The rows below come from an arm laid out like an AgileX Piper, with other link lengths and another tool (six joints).
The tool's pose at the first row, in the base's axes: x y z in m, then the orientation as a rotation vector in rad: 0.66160, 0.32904, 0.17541, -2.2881, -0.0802, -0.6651
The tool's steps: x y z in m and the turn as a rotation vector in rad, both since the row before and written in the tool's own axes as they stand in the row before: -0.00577, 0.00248, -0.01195, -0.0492, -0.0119, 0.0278; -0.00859, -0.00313, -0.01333, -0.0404, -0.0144, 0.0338; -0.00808, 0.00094, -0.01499, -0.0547, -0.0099, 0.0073; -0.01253, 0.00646, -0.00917, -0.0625, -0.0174, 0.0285; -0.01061, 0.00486, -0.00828, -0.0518, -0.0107, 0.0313
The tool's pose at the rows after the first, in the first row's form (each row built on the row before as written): 0.65198, 0.31995, 0.17809, -2.3363, -0.0380, -0.6457; 0.63797, 0.31504, 0.18448, -2.3754, 0.0080, -0.6183; 0.62443, 0.30647, 0.19033, -2.4301, 0.0296, -0.6101; 0.61007, 0.29811, 0.18772, -2.4908, 0.0771, -0.5833; 0.59733, 0.29163, 0.18704, -2.5379, 0.1284, -0.5616
